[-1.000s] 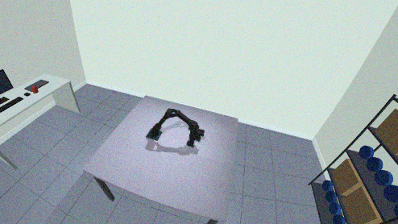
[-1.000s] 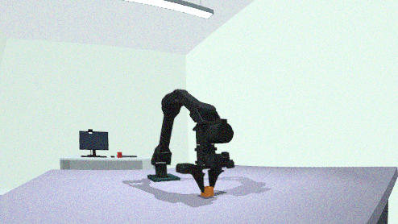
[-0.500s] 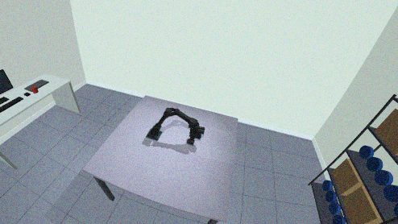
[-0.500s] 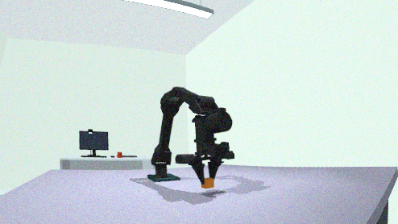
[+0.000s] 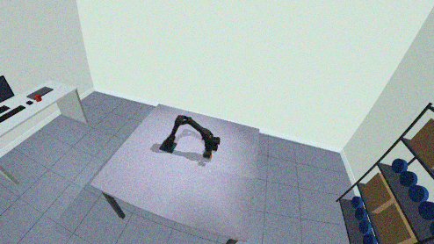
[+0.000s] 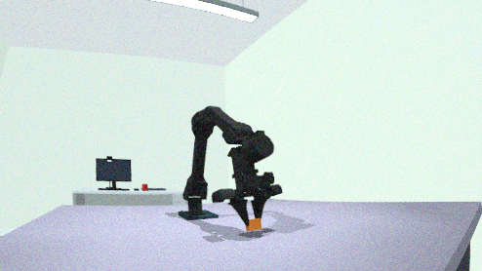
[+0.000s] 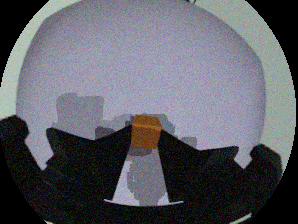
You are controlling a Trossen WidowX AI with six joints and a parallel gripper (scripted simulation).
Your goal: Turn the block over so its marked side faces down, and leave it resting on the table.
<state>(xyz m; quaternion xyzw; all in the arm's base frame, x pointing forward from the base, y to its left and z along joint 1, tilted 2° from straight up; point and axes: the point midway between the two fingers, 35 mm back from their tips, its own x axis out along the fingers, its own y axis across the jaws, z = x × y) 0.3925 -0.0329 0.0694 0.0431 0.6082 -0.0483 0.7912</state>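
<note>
My gripper tip is 1 cm past the orange block.
</note>
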